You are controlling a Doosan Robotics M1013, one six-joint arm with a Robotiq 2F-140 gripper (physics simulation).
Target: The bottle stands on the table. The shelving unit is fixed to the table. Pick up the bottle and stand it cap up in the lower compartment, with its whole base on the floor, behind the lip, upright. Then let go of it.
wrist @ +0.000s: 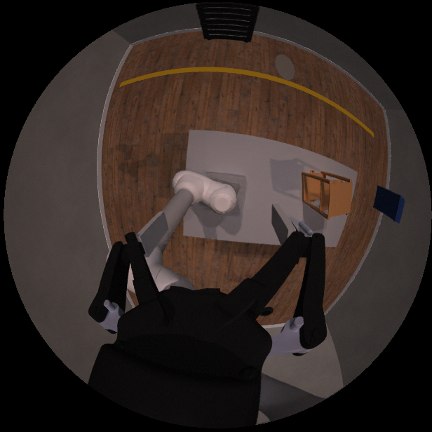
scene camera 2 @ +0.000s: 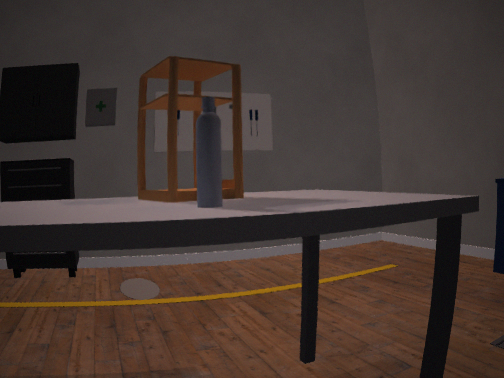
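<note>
The blue-grey bottle (scene camera 2: 209, 160) (wrist: 305, 228) stands upright, cap up, on the table (scene camera 2: 100, 212) (wrist: 225, 147). In the scene view it stands in front of the shelving unit, outside it. In the wrist view it shows small, just past the right finger, which may hide part of it. The orange shelving unit (scene camera 2: 173, 135) (wrist: 340, 197) stands upright on the table with an upper and a lower compartment; a low lip shows at its bottom. My gripper (wrist: 216, 216) is open and empty, high above the table and well away from the bottle. It does not show in the scene view.
The arm's white base (wrist: 222, 200) stands on a grey plate at the table's left part in the wrist view. A blue bin (wrist: 387, 202) (scene camera 2: 500, 225) stands on the floor beyond the table. A black drawer cabinet (scene camera 2: 37, 177) (wrist: 227, 22) stands by the wall.
</note>
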